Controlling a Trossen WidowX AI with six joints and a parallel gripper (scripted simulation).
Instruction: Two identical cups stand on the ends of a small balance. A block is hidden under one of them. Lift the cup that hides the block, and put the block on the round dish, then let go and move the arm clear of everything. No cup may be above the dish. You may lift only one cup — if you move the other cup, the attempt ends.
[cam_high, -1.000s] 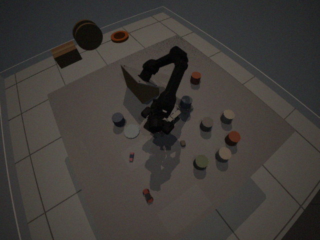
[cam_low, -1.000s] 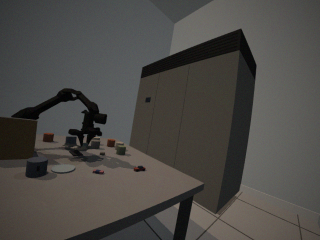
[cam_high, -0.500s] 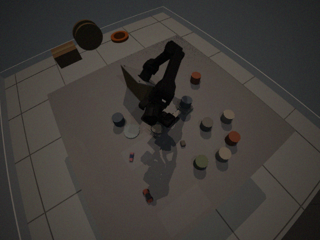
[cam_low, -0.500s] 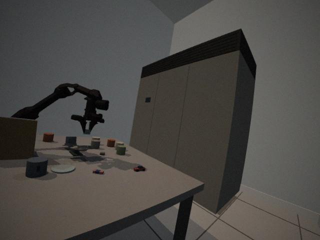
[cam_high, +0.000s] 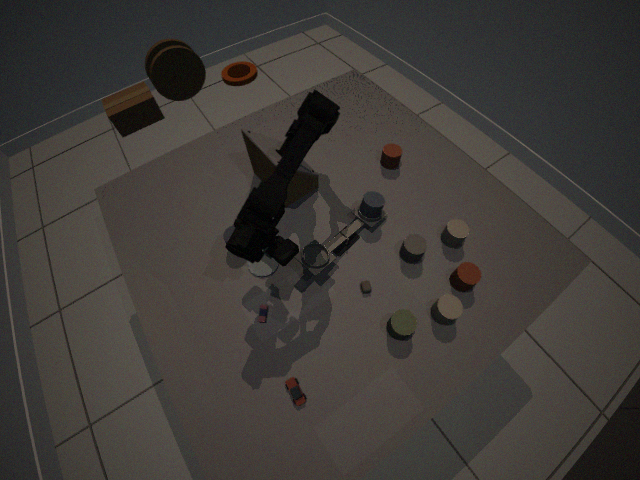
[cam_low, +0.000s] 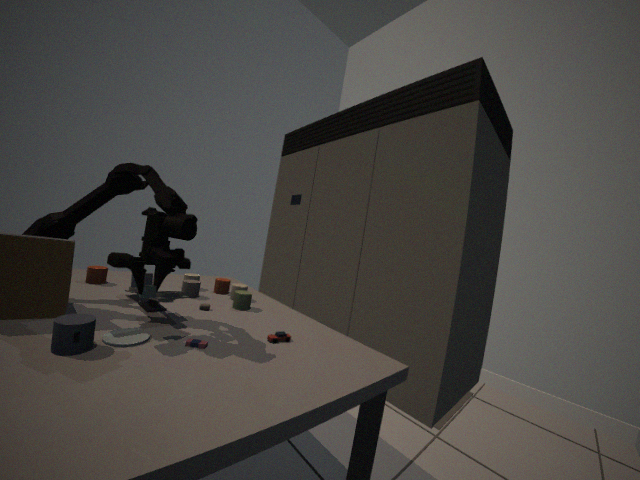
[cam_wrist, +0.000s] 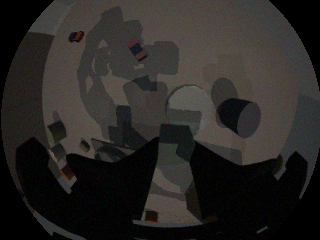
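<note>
Now: gripper tip 4 cm past the round dish, 2 cm to the left of it and 10 cm above it. The rest, counted from my gripper tip: balance beam: 7 cm ahead, 22 cm to the left, 7 cm below; then teal block: 1 cm above; then cup: 14 cm behind, 7 cm to the right, 7 cm below.
</note>
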